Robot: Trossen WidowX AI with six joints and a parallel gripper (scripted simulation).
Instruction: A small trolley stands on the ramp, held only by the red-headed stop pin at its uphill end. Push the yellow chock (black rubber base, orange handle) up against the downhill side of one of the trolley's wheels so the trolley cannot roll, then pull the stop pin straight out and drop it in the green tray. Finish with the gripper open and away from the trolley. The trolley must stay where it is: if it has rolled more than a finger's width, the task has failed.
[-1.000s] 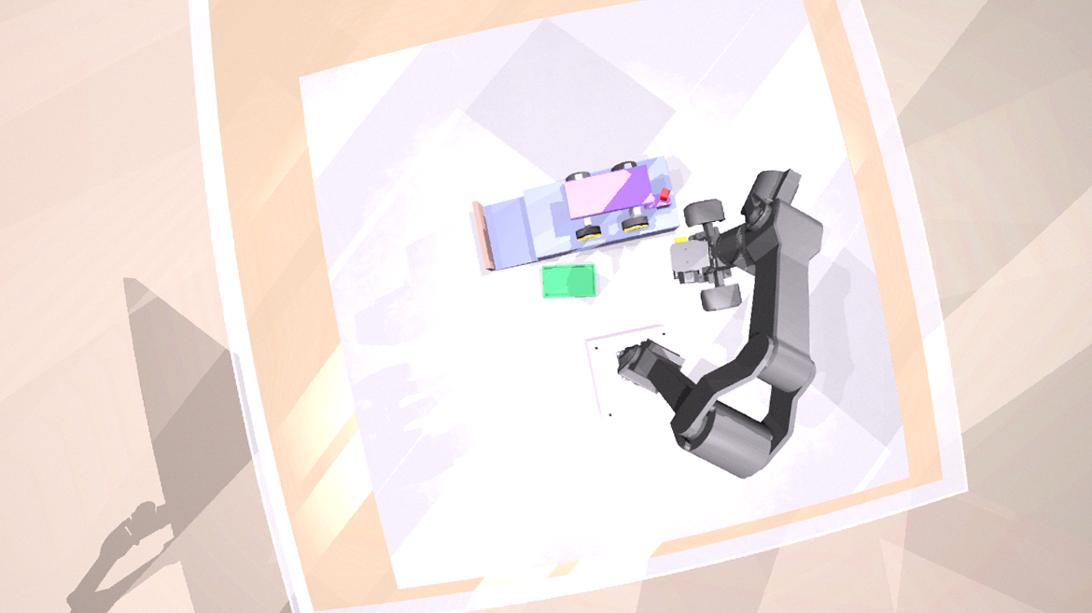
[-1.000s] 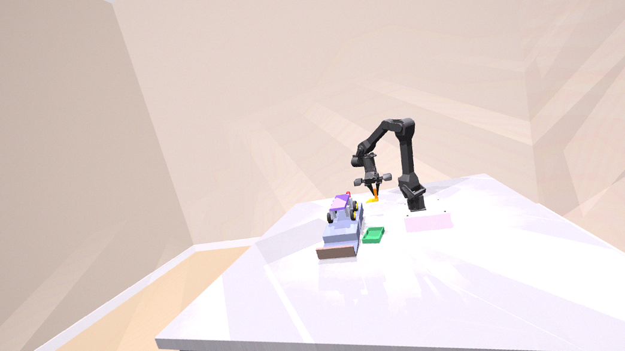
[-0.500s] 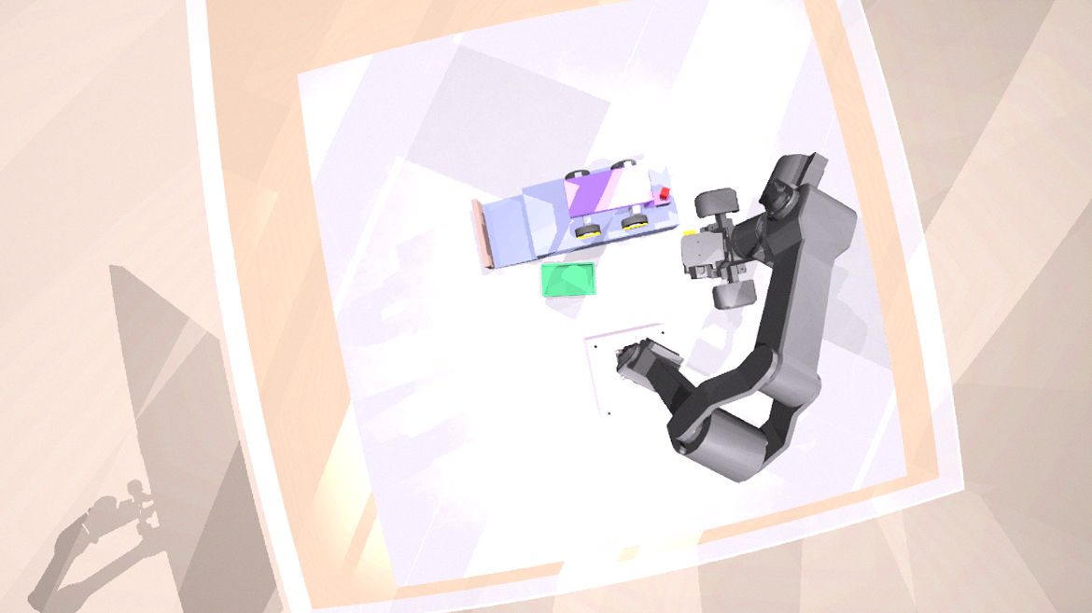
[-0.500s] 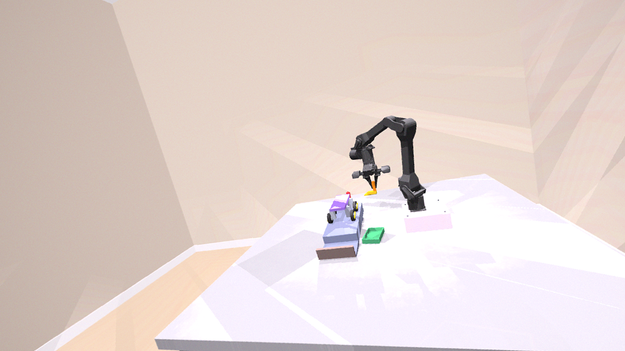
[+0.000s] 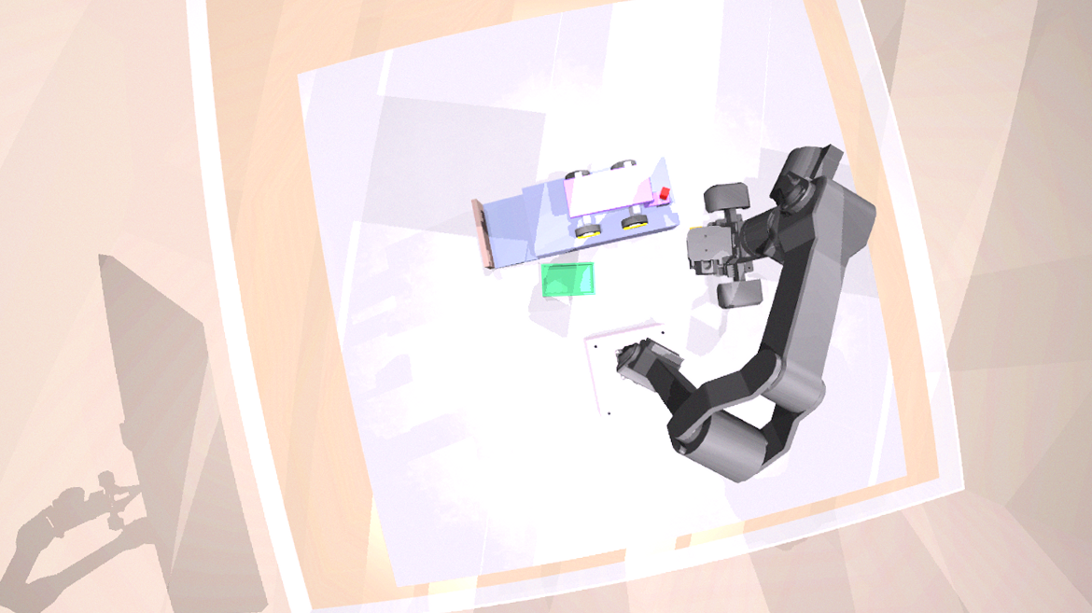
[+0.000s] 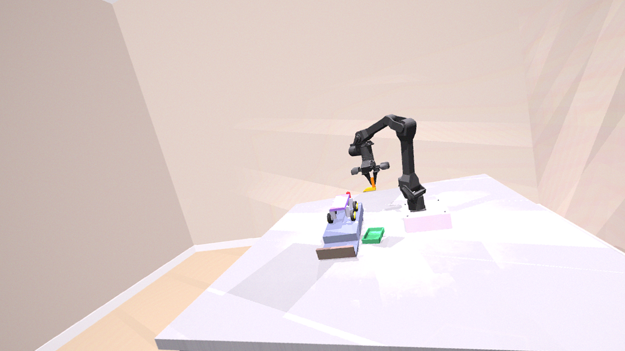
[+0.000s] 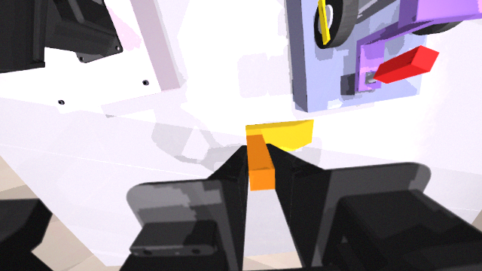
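Now: the yellow chock 2 cm ahead of my gripper tip and 1 cm below it. From my gripper tip the other things lie so: purple trolley (16 cm ahead, 14 cm to the left, 6 cm below); red-headed stop pin (13 cm ahead, 3 cm to the left, 4 cm below); green tray (2 cm ahead, 24 cm to the left, 18 cm below).
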